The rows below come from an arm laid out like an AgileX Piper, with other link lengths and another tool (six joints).
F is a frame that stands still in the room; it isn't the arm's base.
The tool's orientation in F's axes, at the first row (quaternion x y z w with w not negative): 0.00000 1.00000 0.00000 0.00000
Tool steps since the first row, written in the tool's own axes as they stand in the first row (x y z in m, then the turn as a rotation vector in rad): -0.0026 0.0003 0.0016 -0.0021 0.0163 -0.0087; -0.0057 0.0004 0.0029 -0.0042 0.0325 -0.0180; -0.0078 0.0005 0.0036 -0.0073 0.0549 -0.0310; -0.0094 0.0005 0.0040 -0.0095 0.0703 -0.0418; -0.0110 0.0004 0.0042 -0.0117 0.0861 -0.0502
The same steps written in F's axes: 0.0026 0.0003 -0.0016 0.0021 0.0163 0.0087; 0.0057 0.0004 -0.0029 0.0042 0.0325 0.0180; 0.0078 0.0005 -0.0036 0.0073 0.0549 0.0310; 0.0094 0.0005 -0.0040 0.0095 0.0703 0.0418; 0.0110 0.0004 -0.0042 0.0117 0.0861 0.0502
